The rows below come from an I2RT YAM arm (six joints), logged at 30 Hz.
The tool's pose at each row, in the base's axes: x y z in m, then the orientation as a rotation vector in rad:
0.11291 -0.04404 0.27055 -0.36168 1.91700 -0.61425
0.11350 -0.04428 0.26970 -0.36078 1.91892 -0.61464
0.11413 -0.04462 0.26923 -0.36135 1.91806 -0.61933
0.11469 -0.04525 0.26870 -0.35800 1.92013 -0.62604
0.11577 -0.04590 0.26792 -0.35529 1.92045 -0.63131
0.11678 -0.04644 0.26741 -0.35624 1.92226 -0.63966
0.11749 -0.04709 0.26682 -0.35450 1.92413 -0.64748
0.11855 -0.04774 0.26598 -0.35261 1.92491 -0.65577
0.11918 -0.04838 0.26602 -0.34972 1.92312 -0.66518
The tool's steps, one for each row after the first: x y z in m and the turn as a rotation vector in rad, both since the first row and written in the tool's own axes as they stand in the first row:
0.00052 0.00030 0.00087 0.00007 0.00201 0.00037
0.00079 0.00030 0.00169 0.00306 0.00248 -0.00227
0.00128 0.00010 0.00253 0.00821 0.00673 -0.00327
0.00176 0.00003 0.00393 0.01268 0.00888 -0.00396
0.00200 -0.00009 0.00515 0.01699 0.01287 -0.00874
0.00249 -0.00028 0.00616 0.02215 0.01709 -0.01139
0.00302 -0.00031 0.00756 0.02800 0.02048 -0.01414
0.00306 -0.00084 0.00828 0.03581 0.02195 -0.01667

